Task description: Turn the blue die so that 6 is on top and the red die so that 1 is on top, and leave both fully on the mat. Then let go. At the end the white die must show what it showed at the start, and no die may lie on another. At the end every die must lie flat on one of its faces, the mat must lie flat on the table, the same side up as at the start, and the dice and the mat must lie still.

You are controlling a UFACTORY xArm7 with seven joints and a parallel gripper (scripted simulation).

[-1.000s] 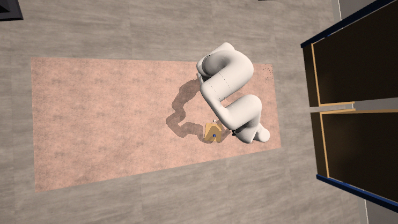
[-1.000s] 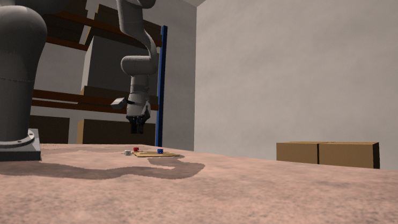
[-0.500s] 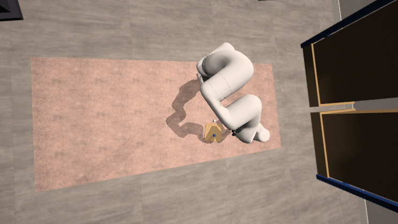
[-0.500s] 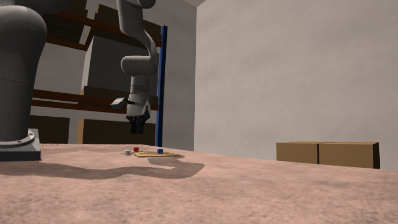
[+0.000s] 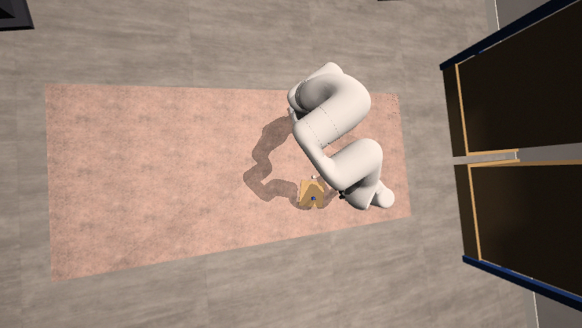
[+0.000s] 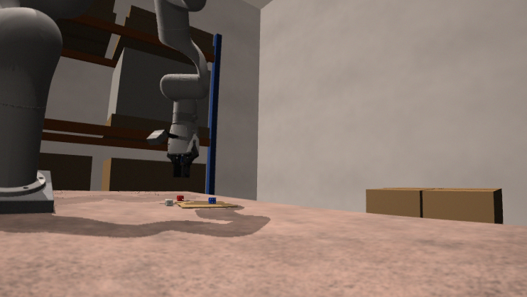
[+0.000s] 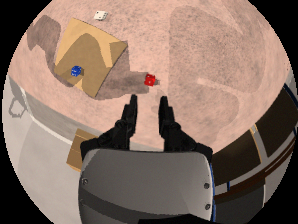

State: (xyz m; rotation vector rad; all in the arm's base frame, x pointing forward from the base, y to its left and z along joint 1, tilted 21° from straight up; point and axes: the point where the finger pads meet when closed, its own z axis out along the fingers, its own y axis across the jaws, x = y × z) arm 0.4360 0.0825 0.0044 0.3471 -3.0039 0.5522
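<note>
My gripper is now 90 mm above the red die. Round my hand: tan mat: 150 mm to the right, 90 mm below, 20 mm behind; blue die: 150 mm to the right, 80 mm below, 10 mm ahead; white die: 110 mm to the right, 100 mm behind, 90 mm below.
</note>
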